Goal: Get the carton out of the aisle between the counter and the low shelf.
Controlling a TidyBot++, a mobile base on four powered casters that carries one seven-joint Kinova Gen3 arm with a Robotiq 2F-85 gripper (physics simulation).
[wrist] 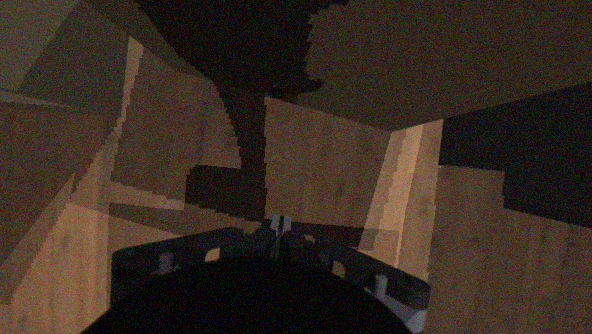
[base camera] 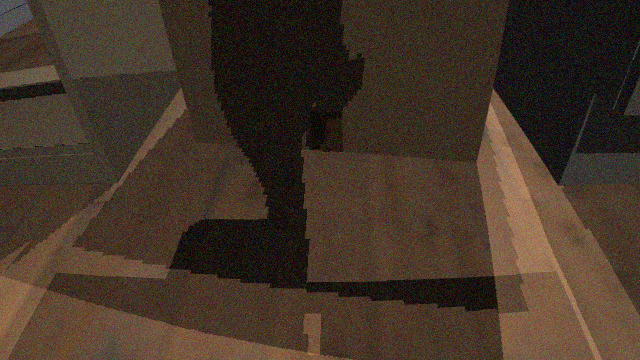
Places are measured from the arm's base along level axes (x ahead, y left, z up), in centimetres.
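Pixels of known places: gripper, fingertip midpoint: [wrist: 280, 227].
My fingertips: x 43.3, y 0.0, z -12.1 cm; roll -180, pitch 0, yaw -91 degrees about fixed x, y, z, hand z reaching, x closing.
Observation:
Behind a point stands the place of what it marks.
The carton [base camera: 420, 75] {x 58.1, y -10.9, z -26.2 cm} [wrist: 450, 50] {x 58.0, y -11.1, z -10.7 cm} stands upright on the floor, its broad brown face filling the upper middle of the base view and the upper right of the wrist view. A dark shadow covers part of it; a short brown tape strip shows low on it in the base view. The low shelf [base camera: 115, 40] {x 66.9, y 35.2, z -21.1 cm} [wrist: 30, 40] {x 60.5, y 35.2, z -22.5 cm} is pale, on the left. The counter [base camera: 560, 50] {x 60.8, y -31.5, z -23.2 cm} [wrist: 525, 150] {x 53.3, y -31.6, z -22.0 cm} is dark, on the right. My gripper [wrist: 280, 227] {x 43.3, y 0.0, z -12.1 cm} is shut and empty, its fingertips apart from the carton's face. The gripper does not show in the base view. The carton's far side is hidden.
Wooden floor [base camera: 390, 215] {x 45.9, y -6.3, z -39.6 cm} [wrist: 320, 160] {x 49.0, y -6.4, z -39.6 cm} lies in front of the carton, crossed by dark shadows and lit strips. The low shelf and the counter bound the aisle on both sides. A pale ledge [base camera: 30, 77] {x 83.6, y 72.3, z -31.7 cm} shows at the far left of the base view.

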